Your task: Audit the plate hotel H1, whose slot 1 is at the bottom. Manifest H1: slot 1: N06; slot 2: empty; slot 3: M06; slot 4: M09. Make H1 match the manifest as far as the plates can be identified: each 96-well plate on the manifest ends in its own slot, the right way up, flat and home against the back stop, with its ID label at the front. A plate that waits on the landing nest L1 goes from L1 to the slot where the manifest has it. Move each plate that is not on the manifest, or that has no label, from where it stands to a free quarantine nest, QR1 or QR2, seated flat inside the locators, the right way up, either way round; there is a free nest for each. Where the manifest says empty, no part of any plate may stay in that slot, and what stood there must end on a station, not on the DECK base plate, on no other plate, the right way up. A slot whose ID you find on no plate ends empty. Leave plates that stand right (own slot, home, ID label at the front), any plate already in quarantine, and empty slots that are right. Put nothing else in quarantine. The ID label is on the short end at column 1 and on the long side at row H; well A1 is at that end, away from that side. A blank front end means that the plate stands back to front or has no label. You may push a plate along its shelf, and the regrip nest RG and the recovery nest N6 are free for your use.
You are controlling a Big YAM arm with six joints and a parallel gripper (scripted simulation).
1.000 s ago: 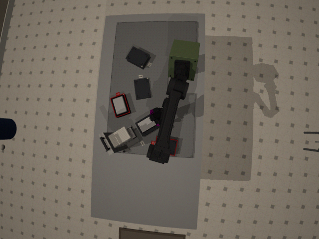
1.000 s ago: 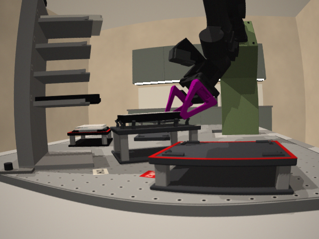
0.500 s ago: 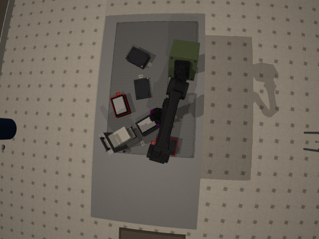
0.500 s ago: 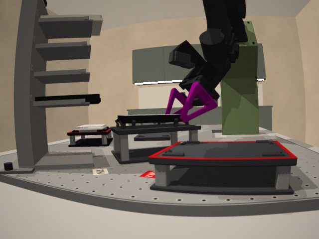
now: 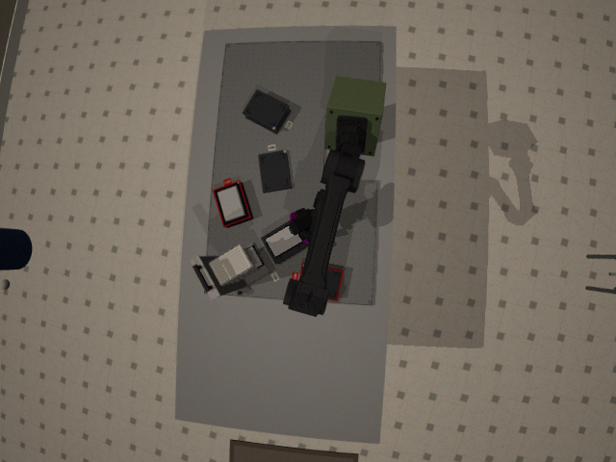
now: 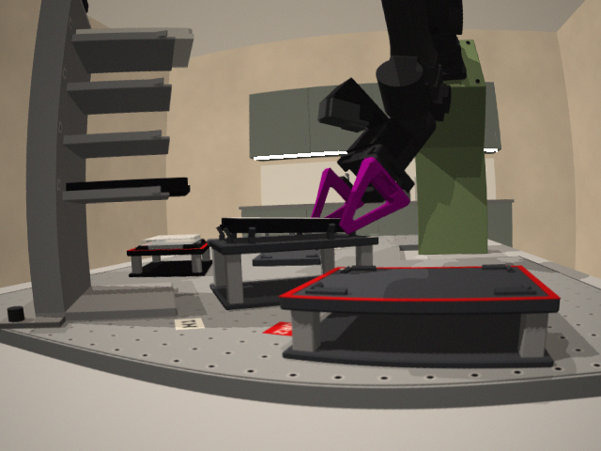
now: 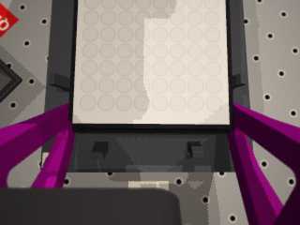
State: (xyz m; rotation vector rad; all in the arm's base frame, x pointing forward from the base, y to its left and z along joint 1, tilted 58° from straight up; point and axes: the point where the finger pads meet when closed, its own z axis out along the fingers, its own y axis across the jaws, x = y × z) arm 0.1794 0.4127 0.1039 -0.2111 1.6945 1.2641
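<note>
My hand is 40 mm to the right of the regrip nest RG, 40 mm short of it and 20 mm above it. Round my hand: quarantine nest QR2: 180 mm to the left, 110 mm behind, 40 mm below; QR2 tag: 170 mm to the left, 70 mm below, 10 mm behind; A1 mark: 50 mm behind, 30 mm to the left, 10 mm below.
</note>
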